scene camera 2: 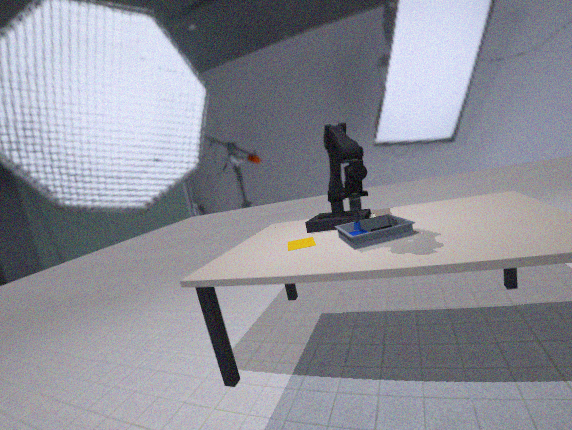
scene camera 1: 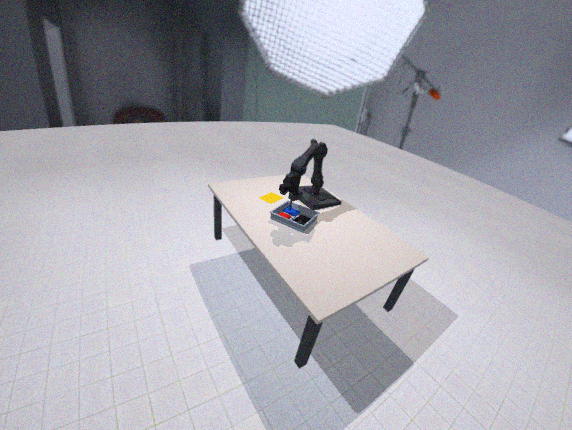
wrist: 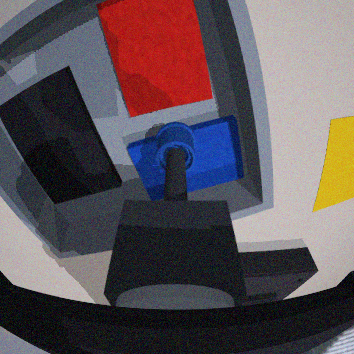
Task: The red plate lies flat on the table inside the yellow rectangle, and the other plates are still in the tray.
Note:
My suction cup (wrist: 177, 132) holds nothing. The cup is 6 cm from the middle of a blue plate (wrist: 218, 159). A dark plate (wrist: 54, 133) rests on a grey tray. A red plate (wrist: 159, 60) sits on the grey tray. Further things: a yellow rectangle (wrist: 327, 194).
Scene camera 2 misses the red plate, which is hidden by a grey tray.

